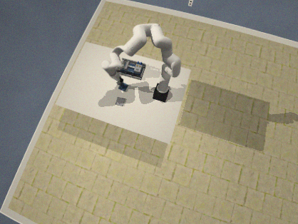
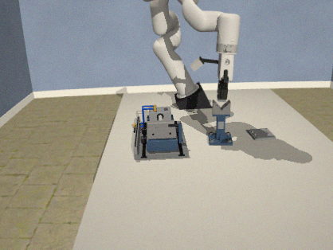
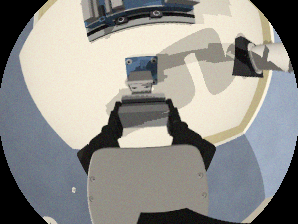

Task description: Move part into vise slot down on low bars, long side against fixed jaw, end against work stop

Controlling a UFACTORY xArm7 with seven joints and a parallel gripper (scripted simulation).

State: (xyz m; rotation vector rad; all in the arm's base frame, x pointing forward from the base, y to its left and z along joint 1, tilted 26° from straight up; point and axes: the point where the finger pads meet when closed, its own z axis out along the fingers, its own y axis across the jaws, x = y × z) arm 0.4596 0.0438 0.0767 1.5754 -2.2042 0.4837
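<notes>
The part is 1 cm to the right of my hand and 1 cm below it. Round my hand: V-block post 14 cm below; air cylinder 15 cm behind, 21 cm to the right, 12 cm below; infeed plate 1 cm ahead, 18 cm to the left, 19 cm below.
</notes>
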